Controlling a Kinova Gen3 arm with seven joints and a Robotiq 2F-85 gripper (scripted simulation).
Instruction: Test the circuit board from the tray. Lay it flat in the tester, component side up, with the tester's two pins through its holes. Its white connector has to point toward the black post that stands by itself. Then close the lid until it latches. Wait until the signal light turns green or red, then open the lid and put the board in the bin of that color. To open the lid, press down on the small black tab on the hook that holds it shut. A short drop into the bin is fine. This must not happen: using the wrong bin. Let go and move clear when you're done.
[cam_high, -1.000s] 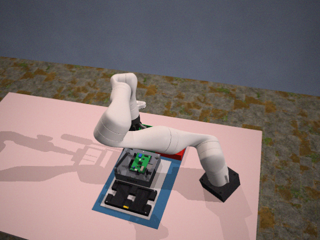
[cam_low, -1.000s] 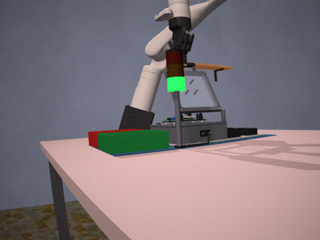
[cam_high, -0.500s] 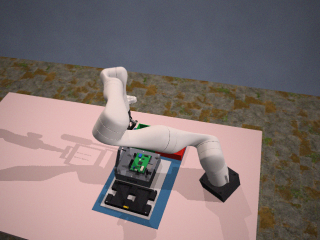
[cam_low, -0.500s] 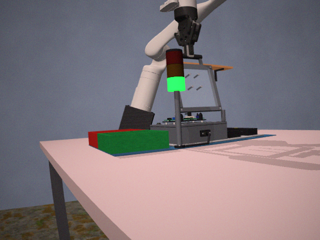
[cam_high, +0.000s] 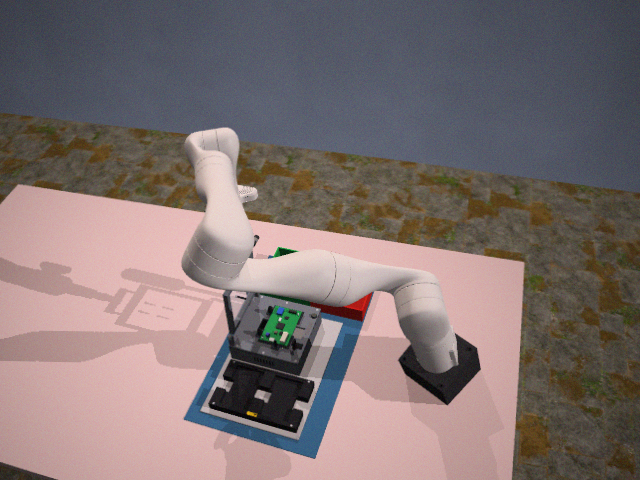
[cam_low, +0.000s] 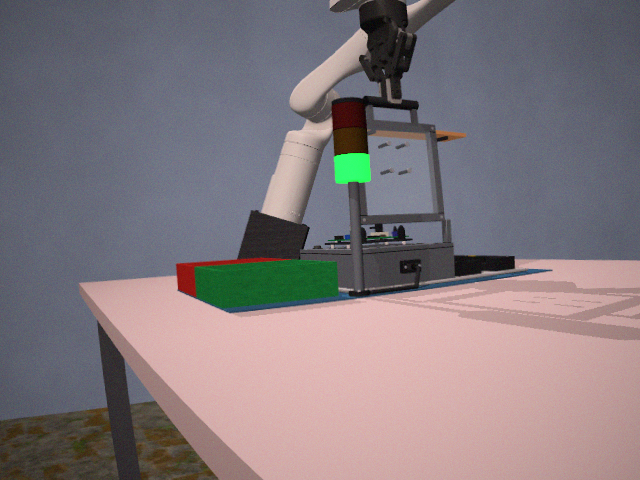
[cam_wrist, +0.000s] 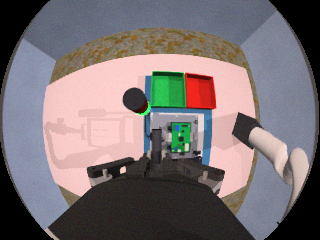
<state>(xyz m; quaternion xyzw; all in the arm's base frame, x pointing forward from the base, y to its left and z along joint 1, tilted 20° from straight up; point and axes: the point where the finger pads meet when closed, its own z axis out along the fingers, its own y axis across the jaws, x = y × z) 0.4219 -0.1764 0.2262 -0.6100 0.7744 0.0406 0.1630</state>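
Now: the green circuit board 22 cm below my hand, 9 cm behind it and 2 cm to the left of it. From my hand the other things lie so: tester lid 10 cm below; then green bin 27 cm below, 19 cm to the right, 9 cm behind; then red bin 27 cm below, 23 cm behind, 15 cm to the right.
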